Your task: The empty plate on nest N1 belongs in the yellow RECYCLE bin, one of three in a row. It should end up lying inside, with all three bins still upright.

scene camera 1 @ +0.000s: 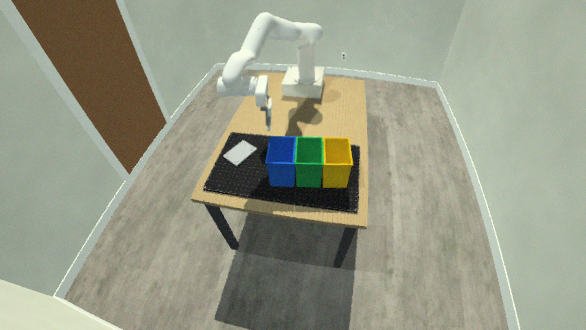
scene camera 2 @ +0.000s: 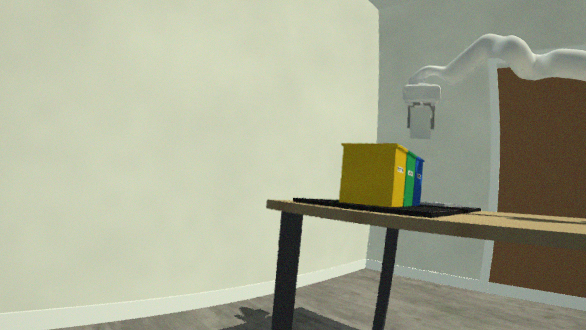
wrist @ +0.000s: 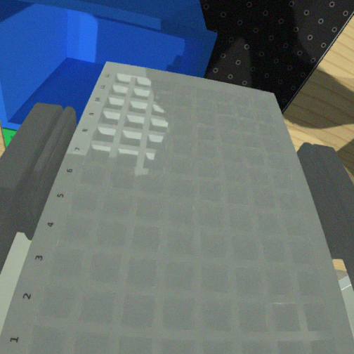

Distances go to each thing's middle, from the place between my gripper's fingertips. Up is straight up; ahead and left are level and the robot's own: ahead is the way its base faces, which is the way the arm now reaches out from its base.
My gripper is now 20 mm below the white plate (wrist: 180, 210) and 10 mm to the right of it. The rest, counted from my hand: green bin (scene camera 1: 309, 159): 220 mm below, 190 mm to the left, 60 mm ahead; then yellow bin (scene camera 2: 372, 173): 320 mm to the left, 220 mm below, 50 mm ahead; then blue bin (scene camera 1: 280, 158): 220 mm below, 70 mm ahead, 60 mm to the left.
